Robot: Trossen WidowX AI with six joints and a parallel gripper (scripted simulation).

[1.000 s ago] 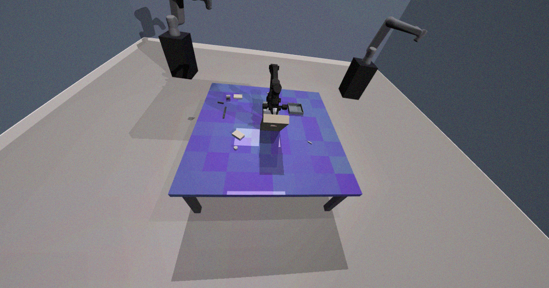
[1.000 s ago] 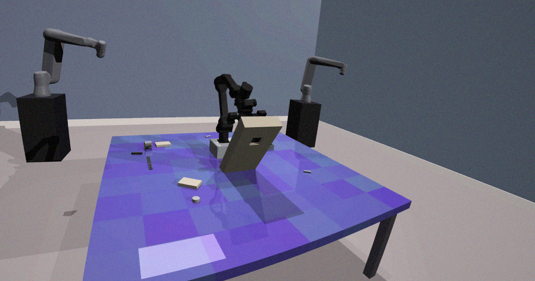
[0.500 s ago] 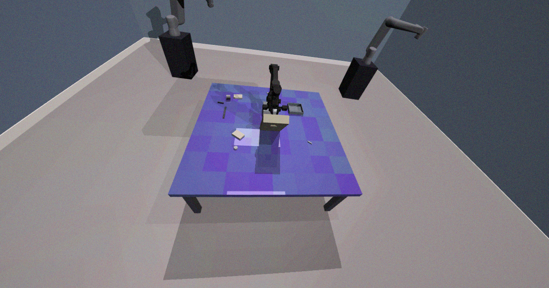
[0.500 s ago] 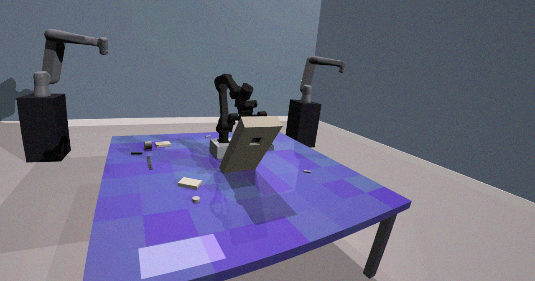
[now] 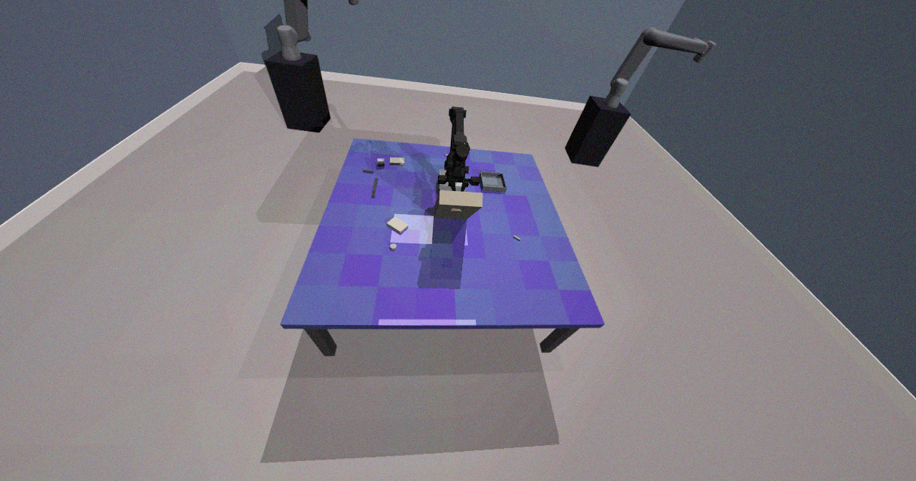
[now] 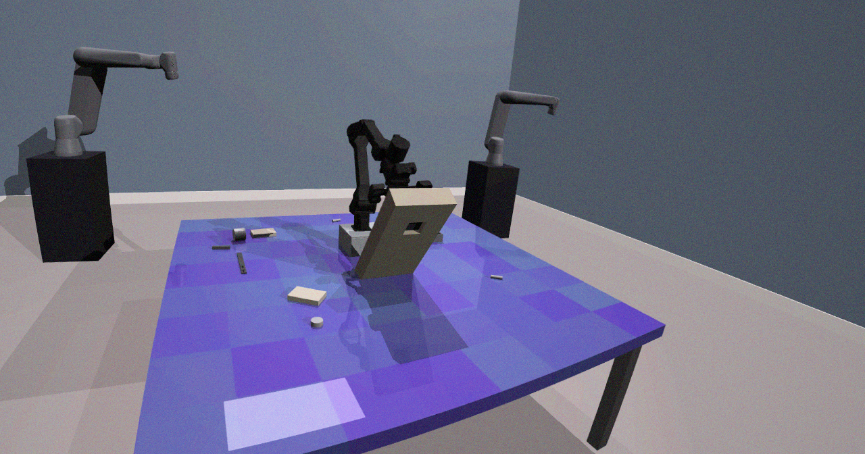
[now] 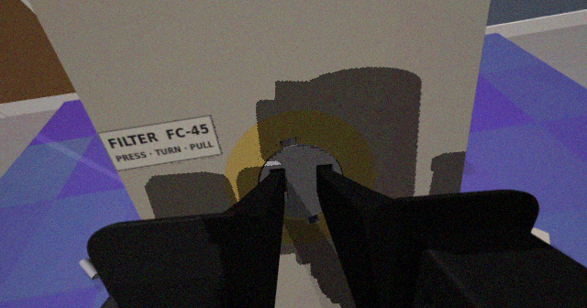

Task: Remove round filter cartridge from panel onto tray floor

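Right now the filter cartridge is 10 mm below my gripper tip and 10 mm ahead of it. From my gripper tip the other things lie so: tan service panel (80 mm below, 40 mm behind); then dark tray (460 mm behind, 240 mm to the left, 230 mm below); then small disc (270 mm to the right, 230 mm below, 130 mm ahead).
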